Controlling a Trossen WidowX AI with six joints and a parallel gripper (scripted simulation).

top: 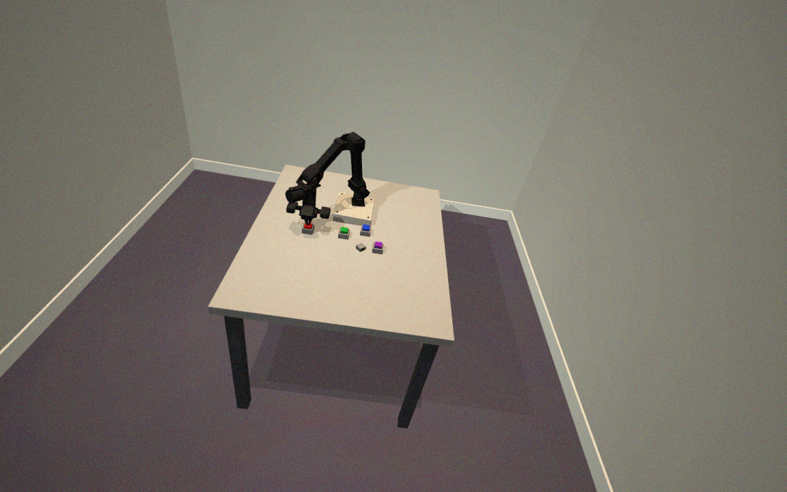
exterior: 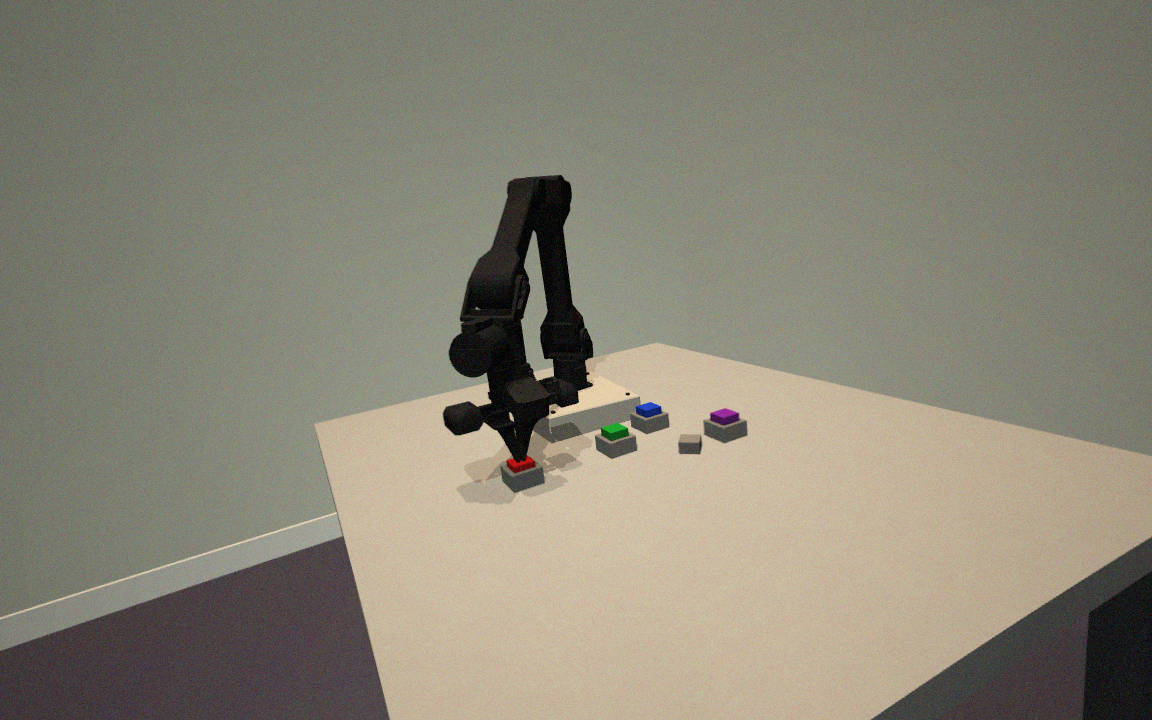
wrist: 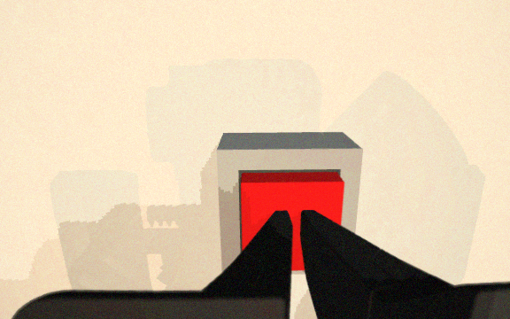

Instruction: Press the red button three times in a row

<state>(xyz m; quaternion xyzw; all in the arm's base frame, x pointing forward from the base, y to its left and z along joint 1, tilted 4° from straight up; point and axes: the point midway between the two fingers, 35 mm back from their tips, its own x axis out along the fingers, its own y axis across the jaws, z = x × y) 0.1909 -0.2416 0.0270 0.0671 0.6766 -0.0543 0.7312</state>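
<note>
Now: gripper tip 1 cm above the red button. Round my gripper tip: blue button: 1 cm behind, 27 cm to the left; green button: 2 cm ahead, 16 cm to the left; small grey block: 11 cm ahead, 24 cm to the left, 2 cm below.
</note>
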